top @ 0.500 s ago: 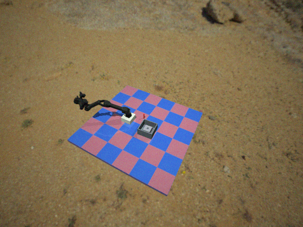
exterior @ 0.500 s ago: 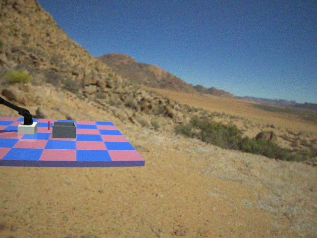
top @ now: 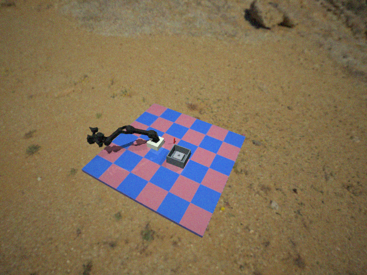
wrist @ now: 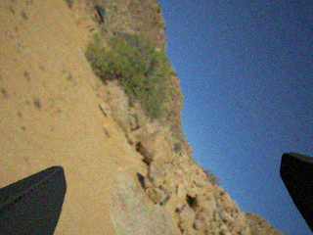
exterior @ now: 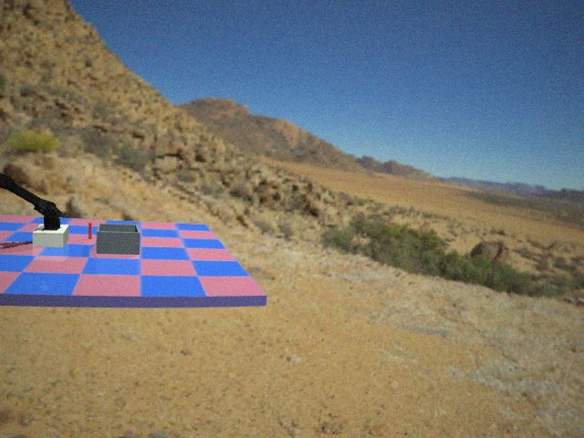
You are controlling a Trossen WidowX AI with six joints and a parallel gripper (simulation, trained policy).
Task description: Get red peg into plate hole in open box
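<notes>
My gripper tip is 68 cm short of the red peg, 53 cm to the right of it and 20 cm above it. From my gripper tip the other things lie so: plate 84 cm ahead, 37 cm to the left, 19 cm below; grey box 84 cm ahead, 37 cm to the left, 21 cm below.
</notes>
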